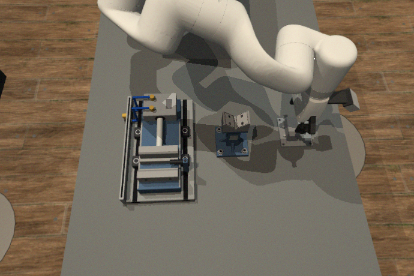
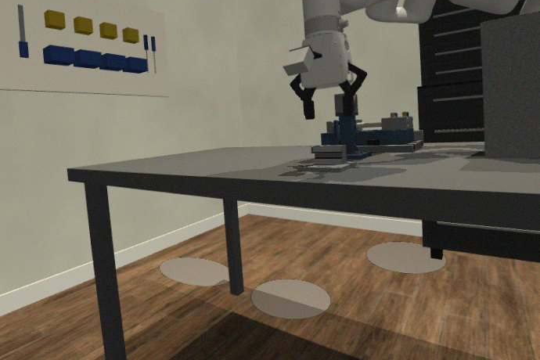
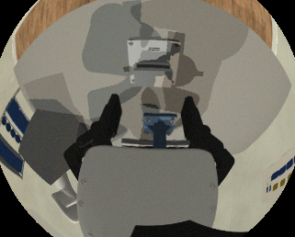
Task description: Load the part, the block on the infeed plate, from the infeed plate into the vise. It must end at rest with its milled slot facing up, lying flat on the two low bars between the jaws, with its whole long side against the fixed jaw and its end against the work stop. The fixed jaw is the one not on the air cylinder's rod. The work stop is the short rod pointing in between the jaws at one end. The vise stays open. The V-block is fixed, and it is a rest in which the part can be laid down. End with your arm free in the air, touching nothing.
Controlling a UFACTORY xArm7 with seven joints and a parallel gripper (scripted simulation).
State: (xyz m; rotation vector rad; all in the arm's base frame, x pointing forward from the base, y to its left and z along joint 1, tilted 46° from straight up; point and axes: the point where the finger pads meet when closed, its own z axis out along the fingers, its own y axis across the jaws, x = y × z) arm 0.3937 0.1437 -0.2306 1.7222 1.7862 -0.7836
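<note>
Now: hand 1 cm to the right of the part and 9 cm above it. From my hand the other things lie so: V-block post 3 cm ahead, 17 cm to the right, 6 cm below; then cylinder rod 4 cm ahead, 37 cm to the right, 4 cm below; then work stop 12 cm ahead, 32 cm to the right, 2 cm below.
</note>
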